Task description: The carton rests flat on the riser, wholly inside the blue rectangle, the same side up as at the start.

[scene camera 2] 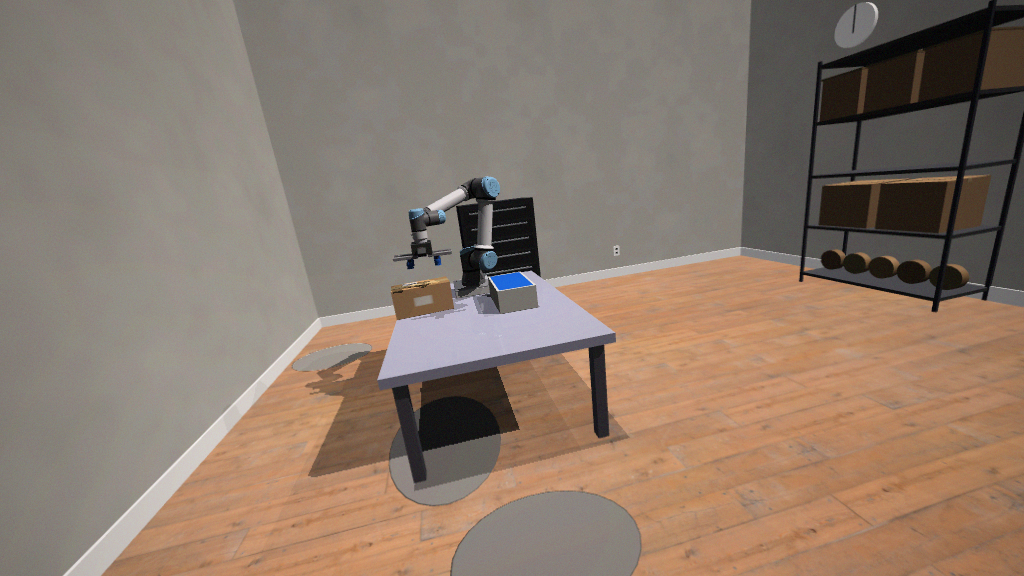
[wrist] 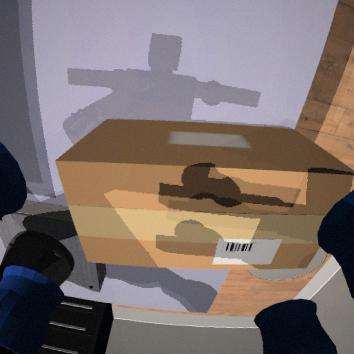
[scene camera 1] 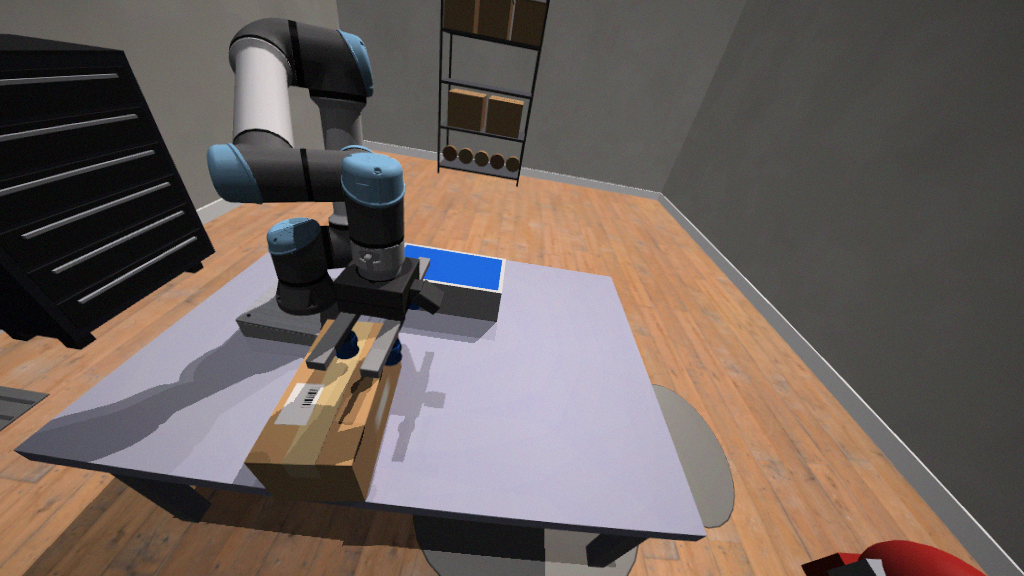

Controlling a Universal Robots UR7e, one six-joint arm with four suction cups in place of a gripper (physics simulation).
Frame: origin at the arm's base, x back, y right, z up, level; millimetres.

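Seen in the pictures: hand, tool point: point(scene camera 2: 424, 265) point(wrist: 166, 269); arm's base, link origin: point(scene camera 2: 473, 282) point(wrist: 42, 254) point(scene camera 1: 308, 297).
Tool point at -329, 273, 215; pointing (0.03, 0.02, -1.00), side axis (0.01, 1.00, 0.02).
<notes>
Pixels of each thing's middle, then the offset from my tool point to it, as dx, dy, dz. Level surfaces: height alone.
- brown carton, body centre: point(wrist: 201, 189) point(scene camera 1: 344, 401) point(scene camera 2: 422, 297) +84, +46, -192
- table, surface height: dz -270
- grey riser, body centre: point(scene camera 1: 448, 280) point(scene camera 2: 511, 290) -45, -437, -210
- blue rectangle, body centre: point(scene camera 1: 449, 266) point(scene camera 2: 510, 280) -45, -437, -150
The brown carton point(scene camera 1: 304, 438) point(scene camera 2: 406, 303) point(wrist: 145, 177) stands on the table point(scene camera 1: 544, 408) point(scene camera 2: 494, 336), its near end at the table edge in scene camera 1. Its taped top with the barcode label faces up. My suction gripper point(scene camera 1: 370, 348) point(scene camera 2: 423, 262) is off and holds nothing; it hangs above the carton, with a clear gap in scene camera 2. Its dark blue cups show at the borders of the wrist view. The grey riser point(scene camera 1: 469, 305) point(scene camera 2: 518, 299) stands apart from the carton, with the blue rectangle point(scene camera 1: 469, 270) point(scene camera 2: 512, 280) on top. In scene camera 1 the gripper hides part of the riser.
The arm's base point(scene camera 1: 275, 326) stands on the table beside the riser, beyond the carton. A black drawer cabinet point(scene camera 1: 78, 168) point(scene camera 2: 528, 232) stands behind the arm's side of the table. A shelf rack point(scene camera 1: 439, 107) point(scene camera 2: 813, 143) with boxes stands farther off.
</notes>
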